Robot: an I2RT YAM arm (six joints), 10 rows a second.
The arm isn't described. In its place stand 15 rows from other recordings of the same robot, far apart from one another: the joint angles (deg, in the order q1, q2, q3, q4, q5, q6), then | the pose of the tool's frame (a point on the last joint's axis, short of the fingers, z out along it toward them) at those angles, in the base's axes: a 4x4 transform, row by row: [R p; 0 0 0 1], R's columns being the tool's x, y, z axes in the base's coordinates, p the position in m.
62.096 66.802 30.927 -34.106 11.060 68.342 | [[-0.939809, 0.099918, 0.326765, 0.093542], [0.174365, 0.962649, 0.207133, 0.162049], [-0.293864, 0.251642, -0.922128, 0.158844], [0, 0, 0, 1]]
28.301 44.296 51.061 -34.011 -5.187 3.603 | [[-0.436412, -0.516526, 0.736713, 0.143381], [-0.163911, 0.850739, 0.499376, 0.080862], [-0.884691, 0.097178, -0.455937, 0.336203], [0, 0, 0, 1]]
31.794 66.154 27.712 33.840 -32.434 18.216 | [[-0.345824, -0.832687, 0.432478, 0.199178], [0.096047, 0.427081, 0.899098, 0.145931], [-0.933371, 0.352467, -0.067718, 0.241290], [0, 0, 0, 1]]
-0.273 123.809 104.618 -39.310 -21.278 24.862 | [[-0.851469, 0.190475, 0.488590, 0.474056], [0.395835, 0.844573, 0.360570, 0.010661], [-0.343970, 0.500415, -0.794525, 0.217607], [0, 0, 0, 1]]
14.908 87.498 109.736 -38.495 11.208 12.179 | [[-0.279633, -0.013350, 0.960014, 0.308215], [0.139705, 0.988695, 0.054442, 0.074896], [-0.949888, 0.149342, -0.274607, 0.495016], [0, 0, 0, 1]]
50.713 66.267 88.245 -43.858 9.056 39.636 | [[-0.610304, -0.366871, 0.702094, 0.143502], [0.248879, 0.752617, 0.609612, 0.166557], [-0.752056, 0.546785, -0.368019, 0.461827], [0, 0, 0, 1]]
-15.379 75.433 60.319 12.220 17.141 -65.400 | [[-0.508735, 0.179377, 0.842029, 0.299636], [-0.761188, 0.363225, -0.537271, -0.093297], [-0.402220, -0.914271, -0.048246, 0.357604], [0, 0, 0, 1]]
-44.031 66.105 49.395 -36.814 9.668 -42.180 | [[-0.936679, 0.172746, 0.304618, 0.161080], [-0.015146, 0.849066, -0.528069, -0.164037], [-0.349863, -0.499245, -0.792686, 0.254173], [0, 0, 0, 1]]
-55.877 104.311 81.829 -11.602 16.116 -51.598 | [[-0.919604, 0.327768, 0.216555, 0.229780], [0.014985, 0.580112, -0.814399, -0.356705], [-0.392560, -0.745680, -0.538385, 0.270426], [0, 0, 0, 1]]
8.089 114.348 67.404 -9.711 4.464 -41.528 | [[-0.554243, -0.621643, 0.553511, 0.396541], [-0.746389, 0.665510, 0.000053, 0.053560], [-0.368400, -0.413105, -0.832842, 0.124499], [0, 0, 0, 1]]
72.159 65.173 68.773 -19.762 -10.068 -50.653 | [[0.710508, -0.692798, 0.123327, 0.072091], [-0.277670, -0.114986, 0.953770, 0.244302], [-0.646589, -0.711906, -0.274068, 0.398013], [0, 0, 0, 1]]
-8.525 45.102 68.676 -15.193 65.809 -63.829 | [[-0.791921, 0.549786, 0.265701, 0.115693], [-0.253172, 0.100342, -0.962203, -0.050178], [-0.555667, -0.829257, 0.059727, 0.466397], [0, 0, 0, 1]]
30.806 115.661 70.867 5.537 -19.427 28.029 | [[-0.810674, -0.366178, 0.456861, 0.366491], [0.032590, 0.750864, 0.659652, 0.232311], [-0.584591, 0.549651, -0.596772, 0.153353], [0, 0, 0, 1]]
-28.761 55.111 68.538 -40.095 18.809 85.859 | [[0.677776, 0.443552, 0.586414, 0.160693], [0.704981, -0.165477, -0.689651, -0.101292], [-0.208858, 0.880840, -0.424852, 0.396964], [0, 0, 0, 1]]
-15.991 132.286 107.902 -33.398 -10.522 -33.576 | [[-0.775628, -0.302096, 0.554202, 0.485959], [-0.343354, 0.938689, 0.031143, -0.132501], [-0.529631, -0.166132, -0.831800, 0.170089], [0, 0, 0, 1]]
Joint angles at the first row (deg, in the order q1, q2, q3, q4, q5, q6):
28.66, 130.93, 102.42, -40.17, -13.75, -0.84
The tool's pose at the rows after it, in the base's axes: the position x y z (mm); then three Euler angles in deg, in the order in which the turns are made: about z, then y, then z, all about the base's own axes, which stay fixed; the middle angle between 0 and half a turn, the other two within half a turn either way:
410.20, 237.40, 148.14, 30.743, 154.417, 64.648
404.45, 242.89, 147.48, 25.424, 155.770, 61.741
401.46, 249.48, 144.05, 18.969, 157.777, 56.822
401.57, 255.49, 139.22, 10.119, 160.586, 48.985
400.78, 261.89, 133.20, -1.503, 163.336, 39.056
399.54, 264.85, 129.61, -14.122, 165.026, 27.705
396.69, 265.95, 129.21, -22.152, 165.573, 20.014
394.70, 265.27, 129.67, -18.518, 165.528, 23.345
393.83, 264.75, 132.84, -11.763, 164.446, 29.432
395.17, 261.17, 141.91, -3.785, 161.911, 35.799
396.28, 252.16, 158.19, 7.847, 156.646, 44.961
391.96, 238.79, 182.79, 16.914, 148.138, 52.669
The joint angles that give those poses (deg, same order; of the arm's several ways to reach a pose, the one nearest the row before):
28.98, 130.36, 101.55, -39.95, -14.58, -2.18
30.05, 129.97, 100.85, -39.93, -12.45, -3.95
31.15, 130.62, 101.35, -40.51, -9.43, -5.02
32.05, 132.26, 103.33, -42.44, -5.56, -5.90
33.03, 134.10, 105.45, -44.76, -1.72, -7.27
33.65, 135.17, 106.68, -46.62, 1.53, -8.37
34.10, 135.14, 106.63, -47.48, 3.48, -8.50
34.10, 134.53, 105.64, -46.88, 2.67, -8.09
34.00, 133.55, 104.53, -45.47, 1.22, -7.36
33.41, 131.75, 103.20, -43.38, -0.74, -6.06
32.09, 128.07, 100.02, -39.12, -5.07, -4.00
30.46, 121.95, 94.34, -32.48, -11.51, -2.21

